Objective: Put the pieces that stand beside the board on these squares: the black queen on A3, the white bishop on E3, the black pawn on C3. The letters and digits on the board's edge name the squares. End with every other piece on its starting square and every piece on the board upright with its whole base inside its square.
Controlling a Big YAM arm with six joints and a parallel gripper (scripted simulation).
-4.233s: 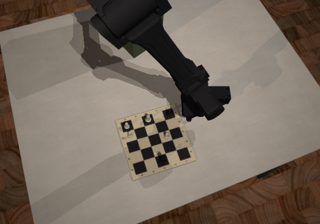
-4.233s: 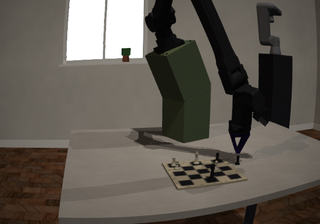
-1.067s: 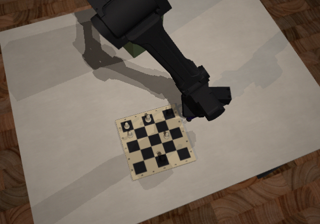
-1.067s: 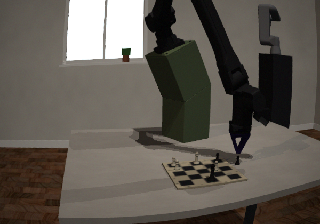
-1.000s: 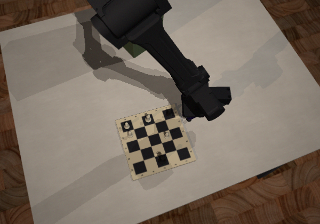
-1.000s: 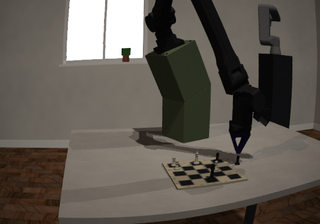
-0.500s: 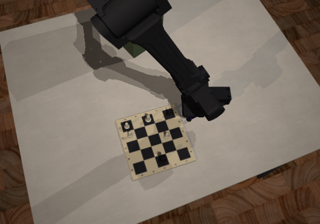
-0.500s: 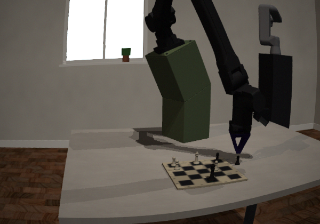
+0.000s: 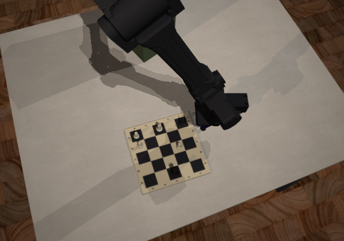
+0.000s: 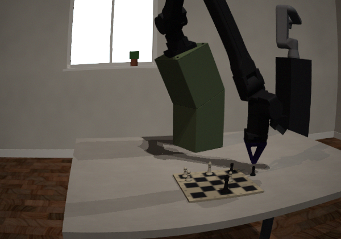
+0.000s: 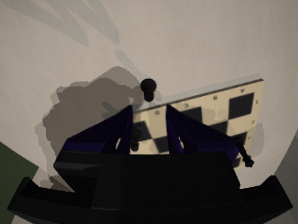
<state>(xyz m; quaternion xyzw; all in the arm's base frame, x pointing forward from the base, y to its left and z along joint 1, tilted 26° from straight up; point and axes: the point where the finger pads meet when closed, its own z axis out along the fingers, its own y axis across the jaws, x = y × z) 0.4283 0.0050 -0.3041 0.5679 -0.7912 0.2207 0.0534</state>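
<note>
Right now the chessboard is 30 mm ahead of my hand, 140 mm to the right of it and 50 mm below it. Round my hand: black queen 110 mm ahead, 140 mm to the right, 20 mm below; white bishop 50 mm behind, 130 mm to the right, 30 mm below.
</note>
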